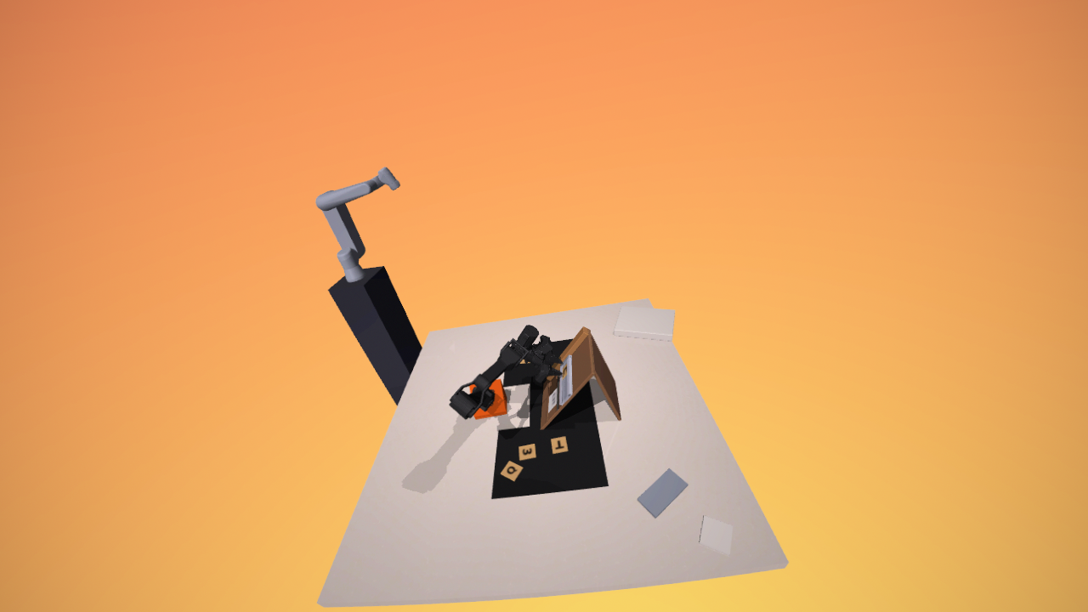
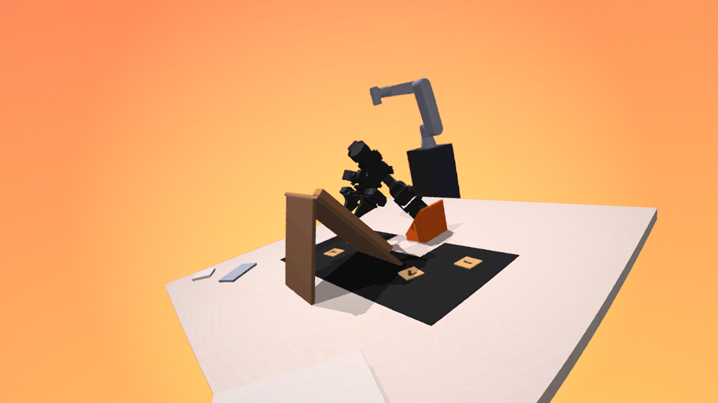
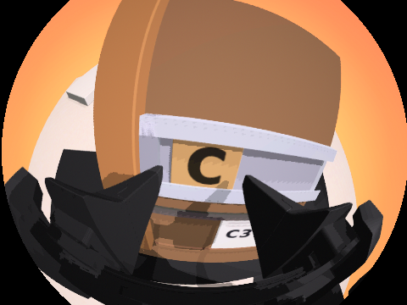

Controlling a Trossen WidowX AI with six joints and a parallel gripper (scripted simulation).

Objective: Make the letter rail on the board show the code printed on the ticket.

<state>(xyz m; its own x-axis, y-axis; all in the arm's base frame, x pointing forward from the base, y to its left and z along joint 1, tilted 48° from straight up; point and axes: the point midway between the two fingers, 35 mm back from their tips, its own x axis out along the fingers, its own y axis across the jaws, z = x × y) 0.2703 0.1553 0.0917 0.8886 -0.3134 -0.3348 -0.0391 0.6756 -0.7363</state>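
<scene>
Right now the white ticket is 4 cm behind my gripper tip, 7 cm to the right of it and 9 cm below it. From my gripper tip the other things lie so: black mat: 12 cm behind, 2 cm to the right, 17 cm below; grey slab: 31 cm ahead, 40 cm to the right, 17 cm below; white block: 39 cm ahead, 45 cm to the left, 15 cm below.
</scene>
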